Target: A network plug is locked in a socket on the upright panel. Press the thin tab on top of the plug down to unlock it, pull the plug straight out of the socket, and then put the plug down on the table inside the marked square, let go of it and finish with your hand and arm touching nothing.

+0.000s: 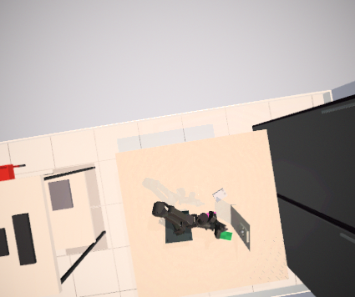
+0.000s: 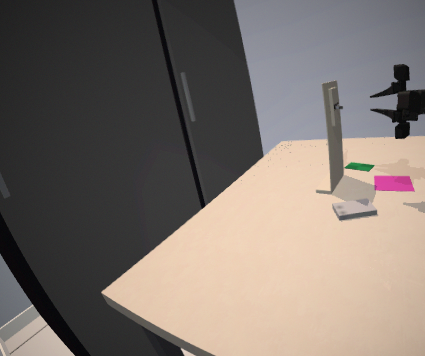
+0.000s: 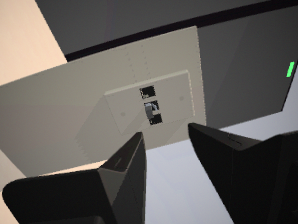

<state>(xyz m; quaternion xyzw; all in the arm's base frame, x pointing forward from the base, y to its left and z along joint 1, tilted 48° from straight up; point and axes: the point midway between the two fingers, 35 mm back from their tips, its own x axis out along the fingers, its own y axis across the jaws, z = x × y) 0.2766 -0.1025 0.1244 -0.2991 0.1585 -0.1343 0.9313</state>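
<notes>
My gripper tip is now 100 mm short of the grey network plug, 60 mm to the left of it and 10 mm above it. From my gripper tip the other things lie so: upright grey panel: 120 mm ahead, 110 mm below, 60 mm to the right; then magenta square: 270 mm below, 70 mm behind, 60 mm to the right.
</notes>
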